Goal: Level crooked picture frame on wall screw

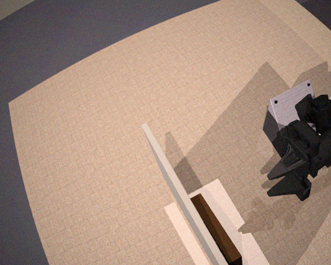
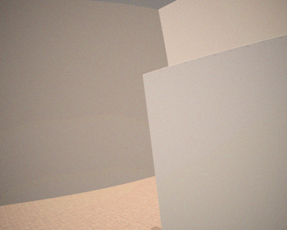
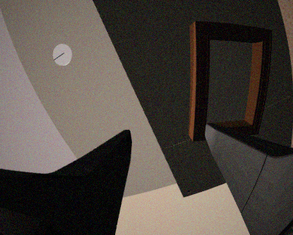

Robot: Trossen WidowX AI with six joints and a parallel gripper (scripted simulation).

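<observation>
The brown wooden picture frame is 13 cm ahead of my gripper tip, 1 cm to the left of it and 11 cm below it. Also, from my gripper tip: wall panel: 14 cm ahead, 1 cm to the left, 12 cm below.
</observation>
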